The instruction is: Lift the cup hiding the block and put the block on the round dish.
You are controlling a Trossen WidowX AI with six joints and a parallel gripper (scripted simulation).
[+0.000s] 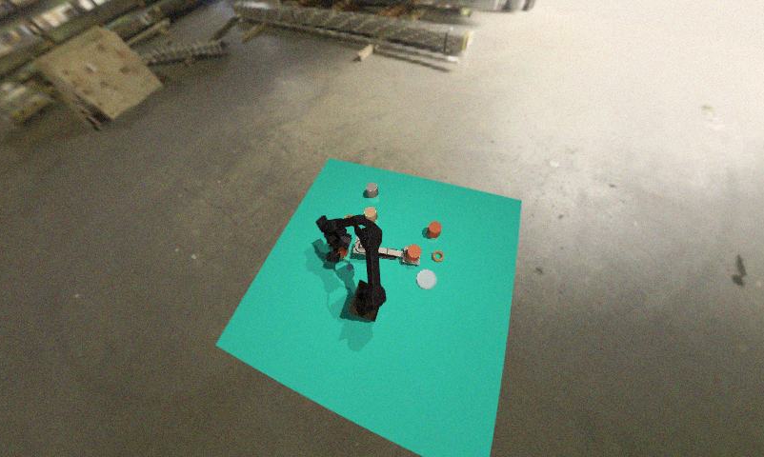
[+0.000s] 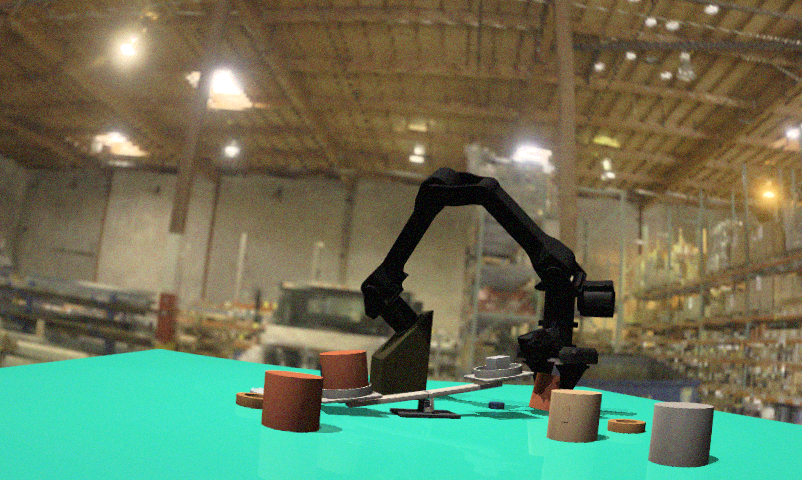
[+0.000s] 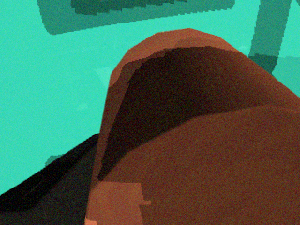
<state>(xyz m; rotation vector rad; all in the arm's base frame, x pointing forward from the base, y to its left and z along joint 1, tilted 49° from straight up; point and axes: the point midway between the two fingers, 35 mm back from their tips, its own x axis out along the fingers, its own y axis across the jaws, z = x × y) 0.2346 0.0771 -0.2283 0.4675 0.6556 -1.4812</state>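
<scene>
Right now the grey block is 40 mm ahead of my gripper tip, 130 mm to the right of it and 60 mm above it. Round my gripper tip: tan cylinder 260 mm ahead, 110 mm to the right, 10 mm above; small balance 50 mm ahead, 250 mm to the right, 10 mm above; small blue disc 70 mm behind, 80 mm to the right, 20 mm below.
</scene>
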